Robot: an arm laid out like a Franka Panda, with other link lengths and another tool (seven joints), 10 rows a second.
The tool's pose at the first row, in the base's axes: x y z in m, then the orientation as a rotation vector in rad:
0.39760, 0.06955, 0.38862, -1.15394, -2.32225, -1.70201
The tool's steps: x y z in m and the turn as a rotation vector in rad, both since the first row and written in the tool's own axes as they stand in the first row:
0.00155, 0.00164, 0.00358, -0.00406, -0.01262, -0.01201
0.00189, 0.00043, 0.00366, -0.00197, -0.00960, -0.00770
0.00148, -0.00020, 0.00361, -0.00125, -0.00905, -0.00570
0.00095, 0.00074, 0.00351, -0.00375, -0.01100, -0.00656
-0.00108, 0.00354, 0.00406, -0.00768, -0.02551, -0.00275
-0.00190, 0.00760, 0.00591, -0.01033, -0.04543, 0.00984
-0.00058, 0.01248, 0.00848, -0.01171, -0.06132, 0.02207
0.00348, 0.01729, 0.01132, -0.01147, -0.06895, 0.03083
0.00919, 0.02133, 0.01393, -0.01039, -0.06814, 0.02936
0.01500, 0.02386, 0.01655, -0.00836, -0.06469, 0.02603
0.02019, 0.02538, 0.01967, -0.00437, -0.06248, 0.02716
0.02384, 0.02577, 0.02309, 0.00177, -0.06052, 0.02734
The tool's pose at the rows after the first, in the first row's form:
0.39878, 0.07357, 0.38920, -1.15717, -2.33886, -1.70913
0.39787, 0.07367, 0.38834, -1.15760, -2.33413, -1.70544
0.39778, 0.07334, 0.38767, -1.15880, -2.33228, -1.70392
0.39867, 0.07308, 0.38824, -1.16058, -2.33278, -1.70725
0.40196, 0.07280, 0.38939, -1.18127, -2.33503, -1.70869
0.40561, 0.07440, 0.39157, -1.21638, -2.33224, -1.70434
0.40845, 0.07784, 0.39506, -1.24637, -2.32802, -1.69894
0.40937, 0.08297, 0.39959, -1.26334, -2.32353, -1.69406
0.40857, 0.08870, 0.40431, -1.26083, -2.32521, -1.69325
0.40683, 0.09431, 0.40786, -1.25338, -2.32787, -1.69231
0.40514, 0.09988, 0.41012, -1.25123, -2.32788, -1.68692
0.40402, 0.10474, 0.41067, -1.24808, -2.33022, -1.67886

